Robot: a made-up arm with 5 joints.
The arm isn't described. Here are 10 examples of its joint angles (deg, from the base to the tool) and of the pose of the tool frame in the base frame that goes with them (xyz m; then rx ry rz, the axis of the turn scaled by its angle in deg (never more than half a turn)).
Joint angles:
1: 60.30 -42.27 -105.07 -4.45 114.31
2: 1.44 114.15 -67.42 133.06 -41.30
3: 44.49 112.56 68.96 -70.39 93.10
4: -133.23 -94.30 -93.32 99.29 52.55
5: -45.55 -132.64 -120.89 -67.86 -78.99
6: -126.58 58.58 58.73 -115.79 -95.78
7: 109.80 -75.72 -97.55 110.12 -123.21
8: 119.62 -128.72 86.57 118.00 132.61
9: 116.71 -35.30 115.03 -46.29 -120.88
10: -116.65 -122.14 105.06 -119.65 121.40
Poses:
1: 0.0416 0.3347 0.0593 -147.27 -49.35 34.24
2: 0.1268 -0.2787 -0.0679 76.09 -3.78 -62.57
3: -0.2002 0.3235 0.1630 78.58 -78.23 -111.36
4: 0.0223 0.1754 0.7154 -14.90 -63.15 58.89
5: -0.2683 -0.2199 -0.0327 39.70 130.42 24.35
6: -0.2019 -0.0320 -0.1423 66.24 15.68 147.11
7: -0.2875 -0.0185 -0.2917 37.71 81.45 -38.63
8: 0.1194 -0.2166 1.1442 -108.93 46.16 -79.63
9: 0.4680 -0.2413 0.4048 -19.65 8.73 67.04
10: 0.4312 -0.0798 -0.1630 43.46 -5.39 88.45
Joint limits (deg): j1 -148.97..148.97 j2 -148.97..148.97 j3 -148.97..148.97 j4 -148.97..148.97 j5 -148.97..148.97
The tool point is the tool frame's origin. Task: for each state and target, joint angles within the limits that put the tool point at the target. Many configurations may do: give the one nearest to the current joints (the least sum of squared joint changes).
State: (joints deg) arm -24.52 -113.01 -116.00 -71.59 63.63
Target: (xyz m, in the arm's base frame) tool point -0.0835 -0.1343 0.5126
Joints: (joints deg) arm 11.88 -89.84 -107.02 -116.05 88.91
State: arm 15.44 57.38 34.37 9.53 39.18
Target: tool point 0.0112 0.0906 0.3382
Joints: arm 21.96 57.22 25.95 -35.35 39.43
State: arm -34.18 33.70 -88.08 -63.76 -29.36
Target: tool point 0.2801 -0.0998 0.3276
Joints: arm -23.76 18.71 -78.67 -32.20 -51.50
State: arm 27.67 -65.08 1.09 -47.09 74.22
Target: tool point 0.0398 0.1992 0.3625
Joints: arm 37.92 -63.61 7.29 -47.95 80.02
